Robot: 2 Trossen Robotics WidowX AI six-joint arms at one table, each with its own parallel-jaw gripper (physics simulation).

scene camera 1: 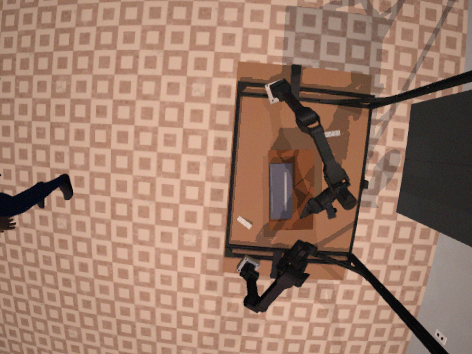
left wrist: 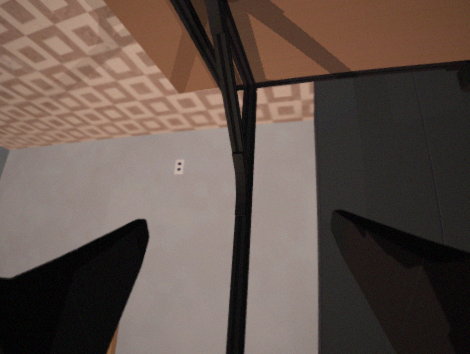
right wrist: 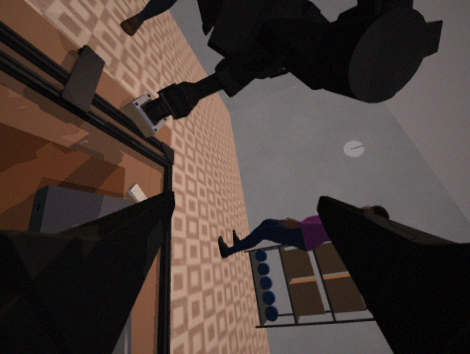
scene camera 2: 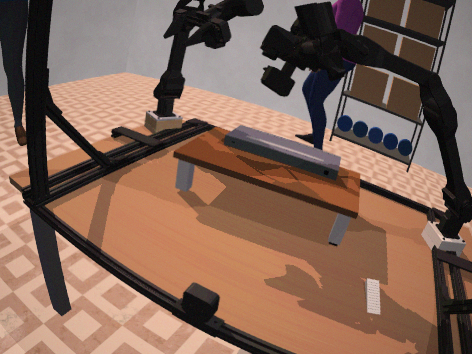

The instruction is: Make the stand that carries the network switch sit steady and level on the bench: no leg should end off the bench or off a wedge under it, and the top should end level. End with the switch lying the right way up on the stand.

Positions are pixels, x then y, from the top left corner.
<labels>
A dark grey network switch shows in scene camera 1, in the right wrist view (55,209) and in scene camera 2; in the left wrist view it is out of frame. A brown wooden stand shows in scene camera 1, in the right wrist view and in scene camera 2 (342,196); in the left wrist view it is out of frame. One and the same spot on the dark grey network switch: (scene camera 2: 261,143) is (scene camera 1: 289,202). The same spot on the brown wooden stand: (right wrist: 39,162) is (scene camera 1: 291,223).
</labels>
